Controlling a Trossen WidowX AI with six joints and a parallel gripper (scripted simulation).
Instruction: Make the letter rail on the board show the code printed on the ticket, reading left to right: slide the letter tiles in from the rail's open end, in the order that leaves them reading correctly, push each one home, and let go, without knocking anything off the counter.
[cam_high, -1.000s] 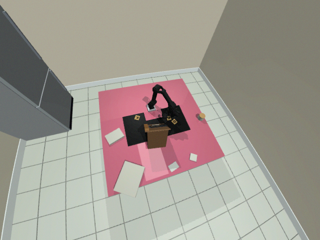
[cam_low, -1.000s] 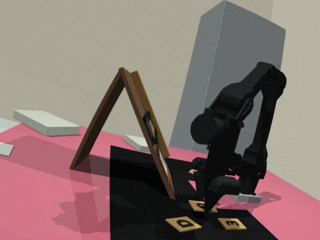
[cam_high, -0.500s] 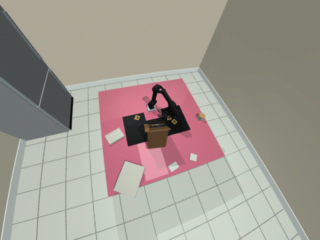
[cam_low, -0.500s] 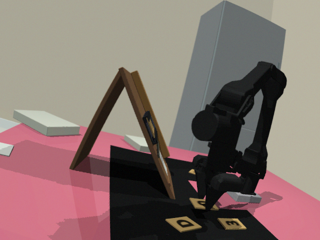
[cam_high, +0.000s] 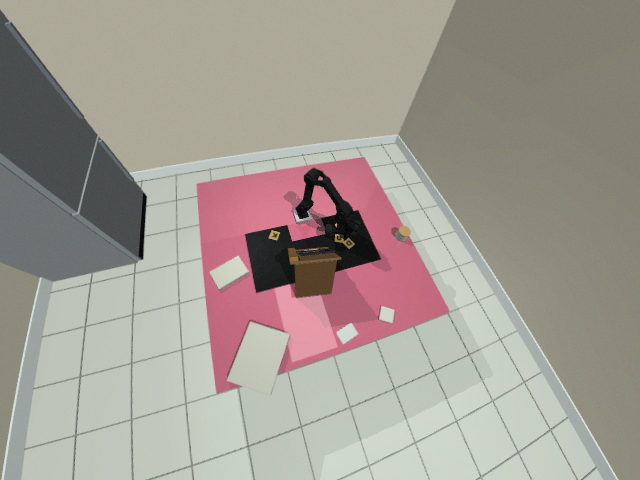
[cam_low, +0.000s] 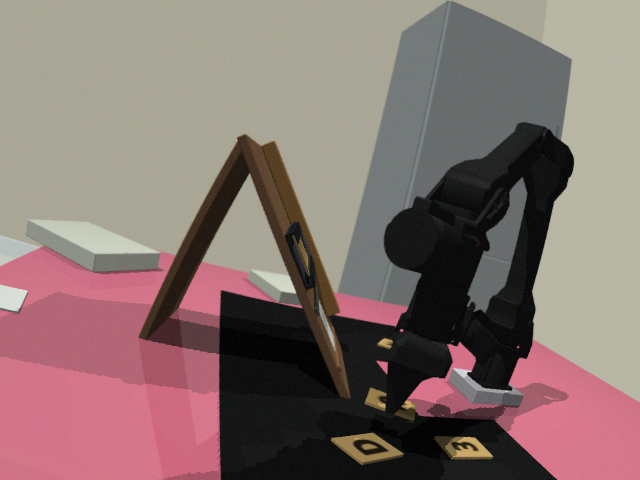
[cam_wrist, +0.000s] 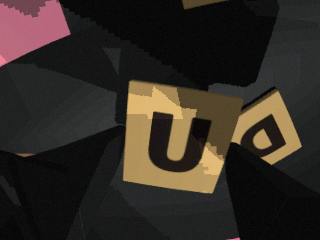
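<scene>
Right now the white ticket is 200 mm to the right of my gripper tip, 50 mm ahead of it and 40 mm above it. Also, from my gripper tip: black mat: 160 mm to the right, 40 mm behind, 30 mm below.
</scene>
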